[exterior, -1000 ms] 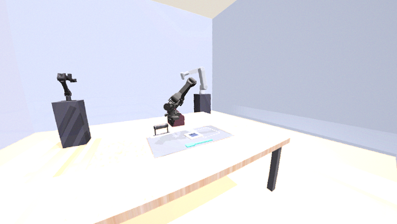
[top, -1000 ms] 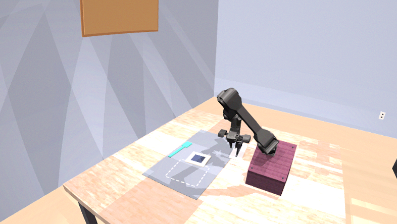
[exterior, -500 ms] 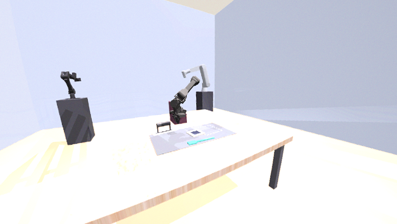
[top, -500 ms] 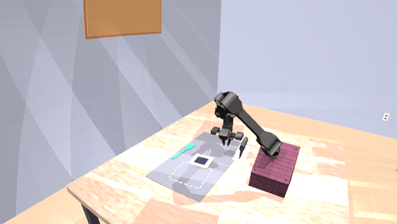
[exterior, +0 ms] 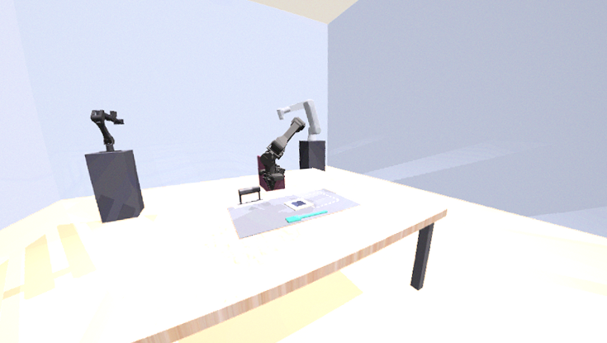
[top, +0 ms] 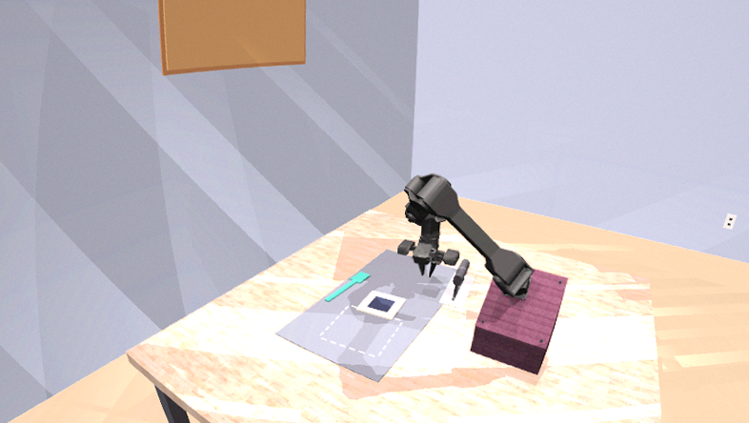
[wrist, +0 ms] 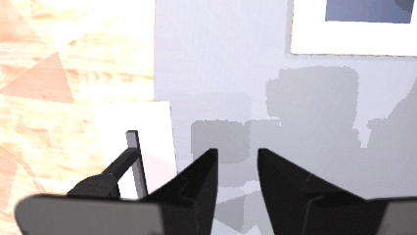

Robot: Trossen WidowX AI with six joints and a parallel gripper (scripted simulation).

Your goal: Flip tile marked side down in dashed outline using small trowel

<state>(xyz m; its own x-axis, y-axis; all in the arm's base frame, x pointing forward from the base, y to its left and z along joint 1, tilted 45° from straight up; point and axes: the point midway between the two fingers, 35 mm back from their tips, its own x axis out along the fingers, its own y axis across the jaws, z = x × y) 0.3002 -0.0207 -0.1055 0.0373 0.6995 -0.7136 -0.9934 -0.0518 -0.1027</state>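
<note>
My gripper tip is 80 mm to the left of the small trowel, 80 mm past it and 40 mm above it. From my gripper tip the other things lie so: grey mat (100 mm below, 100 mm ahead, 90 mm to the left); then white tile (120 mm to the left, 90 mm ahead, 80 mm below); then teal flat tool (240 mm ahead, 80 mm below, 70 mm to the left).
</note>
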